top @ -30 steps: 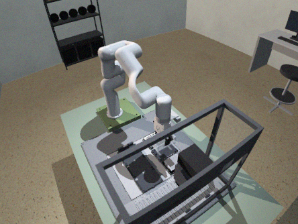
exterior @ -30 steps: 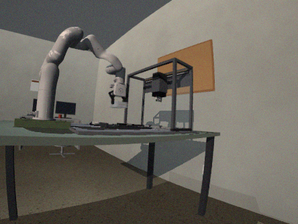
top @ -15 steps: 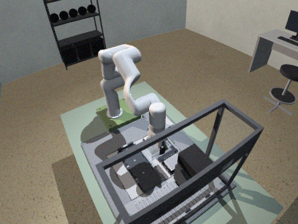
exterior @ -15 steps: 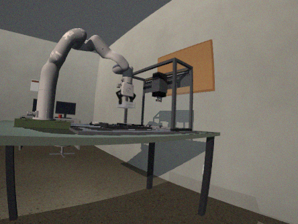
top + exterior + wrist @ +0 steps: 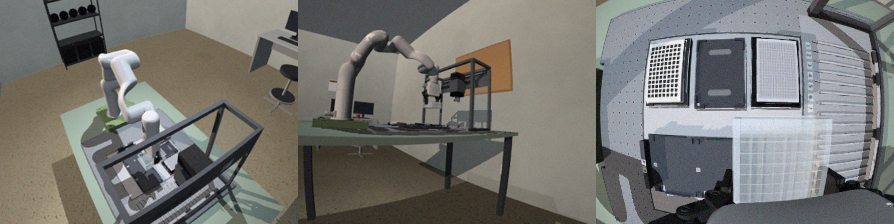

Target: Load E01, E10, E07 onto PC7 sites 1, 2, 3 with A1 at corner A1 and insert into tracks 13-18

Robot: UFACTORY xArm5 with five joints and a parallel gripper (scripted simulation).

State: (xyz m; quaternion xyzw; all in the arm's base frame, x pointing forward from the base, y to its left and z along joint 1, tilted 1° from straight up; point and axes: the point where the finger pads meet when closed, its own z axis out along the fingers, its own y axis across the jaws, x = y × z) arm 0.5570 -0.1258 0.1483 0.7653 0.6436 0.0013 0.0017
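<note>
Now: the plate carrier PC7 16 cm below my hand, 9 cm behind it and 4 cm to the right of it. The rest, counted from my hand: pale block (2 cm below); then deep-well block E07 (15 cm below, 14 cm to the left, 5 cm ahead); then nest S3 (17 cm below, 14 cm to the left, 5 cm ahead).
</note>
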